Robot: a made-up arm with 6 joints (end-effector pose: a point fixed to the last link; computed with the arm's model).
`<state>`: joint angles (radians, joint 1 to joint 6).
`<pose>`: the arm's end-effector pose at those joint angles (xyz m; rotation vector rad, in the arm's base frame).
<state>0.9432 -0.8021 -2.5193 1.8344 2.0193 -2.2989</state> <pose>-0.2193 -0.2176 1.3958 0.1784 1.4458 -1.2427</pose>
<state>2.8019 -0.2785 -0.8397 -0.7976 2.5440 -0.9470</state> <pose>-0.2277 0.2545 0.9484 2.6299 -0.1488 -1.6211</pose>
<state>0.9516 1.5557 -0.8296 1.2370 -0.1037 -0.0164</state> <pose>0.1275 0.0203 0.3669 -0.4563 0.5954 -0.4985</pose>
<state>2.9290 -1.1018 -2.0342 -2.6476 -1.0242 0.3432</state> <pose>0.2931 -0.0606 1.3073 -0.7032 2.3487 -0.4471</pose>
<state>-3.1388 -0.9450 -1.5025 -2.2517 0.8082 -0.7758</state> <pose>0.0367 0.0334 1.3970 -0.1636 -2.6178 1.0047</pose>
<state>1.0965 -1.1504 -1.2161 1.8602 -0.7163 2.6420</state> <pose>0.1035 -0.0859 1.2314 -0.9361 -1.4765 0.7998</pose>
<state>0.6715 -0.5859 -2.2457 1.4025 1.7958 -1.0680</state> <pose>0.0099 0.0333 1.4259 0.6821 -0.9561 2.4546</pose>
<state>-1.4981 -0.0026 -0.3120 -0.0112 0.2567 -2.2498</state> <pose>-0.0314 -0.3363 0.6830 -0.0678 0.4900 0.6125</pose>
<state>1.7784 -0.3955 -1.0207 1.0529 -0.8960 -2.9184</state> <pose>0.0699 0.3090 1.1134 -1.0092 -1.7480 1.4620</pose>
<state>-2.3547 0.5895 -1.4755 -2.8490 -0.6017 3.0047</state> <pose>-0.3724 -0.3463 0.7488 0.3620 -0.3718 -2.4511</pose>
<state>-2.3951 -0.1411 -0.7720 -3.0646 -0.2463 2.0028</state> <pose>-0.2978 -0.2152 0.8490 -0.2950 0.3040 -1.5182</pose>
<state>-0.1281 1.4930 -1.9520 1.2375 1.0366 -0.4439</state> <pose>0.5355 -0.0879 0.3444 1.2210 0.6422 -0.5540</pose>
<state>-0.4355 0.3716 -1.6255 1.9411 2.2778 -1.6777</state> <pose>0.5677 -0.1739 0.9711 1.4946 -1.0491 1.4447</pose>
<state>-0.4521 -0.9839 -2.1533 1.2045 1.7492 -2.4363</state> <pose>-0.1687 0.1242 1.4027 -1.7266 -1.1035 1.9351</pose>
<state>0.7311 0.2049 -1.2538 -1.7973 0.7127 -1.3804</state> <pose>0.4844 0.3575 0.9234 2.3499 -0.2696 -1.9060</pose>
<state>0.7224 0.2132 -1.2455 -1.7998 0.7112 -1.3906</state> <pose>0.4875 0.3540 0.9147 2.3252 -0.2926 -1.9076</pose>
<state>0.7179 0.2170 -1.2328 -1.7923 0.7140 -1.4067</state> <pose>0.4887 0.3511 0.9064 2.2974 -0.3185 -1.9141</pose>
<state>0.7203 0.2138 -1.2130 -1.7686 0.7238 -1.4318</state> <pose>0.4868 0.3492 0.8989 2.2645 -0.3493 -1.9288</pose>
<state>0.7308 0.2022 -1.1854 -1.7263 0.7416 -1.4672</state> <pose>0.4814 0.3484 0.8923 2.2250 -0.3856 -1.9522</pose>
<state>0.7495 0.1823 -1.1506 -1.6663 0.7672 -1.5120</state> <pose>0.4724 0.3487 0.8867 2.1775 -0.4267 -1.9837</pose>
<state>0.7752 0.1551 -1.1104 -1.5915 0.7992 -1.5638</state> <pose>0.4602 0.3495 0.8819 2.1215 -0.4706 -2.0224</pose>
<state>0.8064 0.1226 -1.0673 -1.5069 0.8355 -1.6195</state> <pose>0.4455 0.3505 0.8778 2.0570 -0.5140 -2.0653</pose>
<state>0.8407 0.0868 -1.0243 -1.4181 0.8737 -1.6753</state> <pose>0.4294 0.3512 0.8744 1.9871 -0.5538 -2.1098</pose>
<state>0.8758 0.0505 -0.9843 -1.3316 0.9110 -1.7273</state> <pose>0.4129 0.3516 0.8718 1.9163 -0.5865 -2.1523</pose>
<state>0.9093 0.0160 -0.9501 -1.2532 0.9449 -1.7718</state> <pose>0.3973 0.3519 0.8703 1.8512 -0.6098 -2.1905</pose>
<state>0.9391 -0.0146 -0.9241 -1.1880 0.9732 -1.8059</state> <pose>0.3836 0.3523 0.8705 1.7991 -0.6223 -2.2224</pose>
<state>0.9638 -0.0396 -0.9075 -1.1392 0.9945 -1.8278</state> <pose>0.3726 0.3534 0.8726 1.7650 -0.6245 -2.2475</pose>
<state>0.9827 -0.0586 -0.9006 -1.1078 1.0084 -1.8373</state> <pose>0.3646 0.3551 0.8769 1.7518 -0.6172 -2.2660</pose>
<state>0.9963 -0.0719 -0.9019 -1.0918 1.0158 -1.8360</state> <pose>0.3595 0.3575 0.8829 1.7573 -0.6026 -2.2790</pose>
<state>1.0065 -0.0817 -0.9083 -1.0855 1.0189 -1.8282</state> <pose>0.3560 0.3602 0.8902 1.7747 -0.5831 -2.2885</pose>
